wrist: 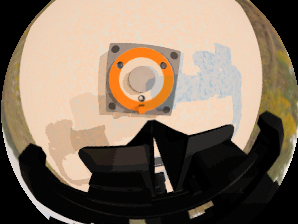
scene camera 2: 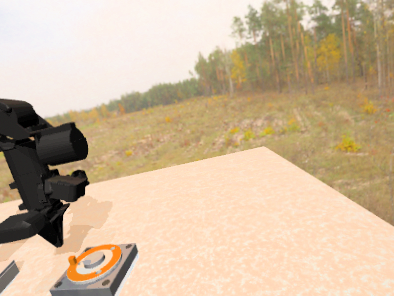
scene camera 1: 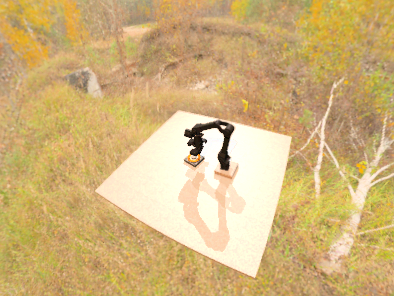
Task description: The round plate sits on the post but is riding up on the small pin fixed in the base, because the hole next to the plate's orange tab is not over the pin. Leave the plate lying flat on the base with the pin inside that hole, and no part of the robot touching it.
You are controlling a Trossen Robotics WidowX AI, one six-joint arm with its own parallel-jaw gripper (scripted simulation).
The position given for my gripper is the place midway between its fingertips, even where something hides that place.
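My gripper (scene camera 2: 60, 246) (wrist: 151, 123) is shut, and it holds nothing. I can see a round plate (scene camera 2: 113, 254) (wrist: 136, 57), present in both of those views. There is a grey square base (wrist: 115, 49) as well.
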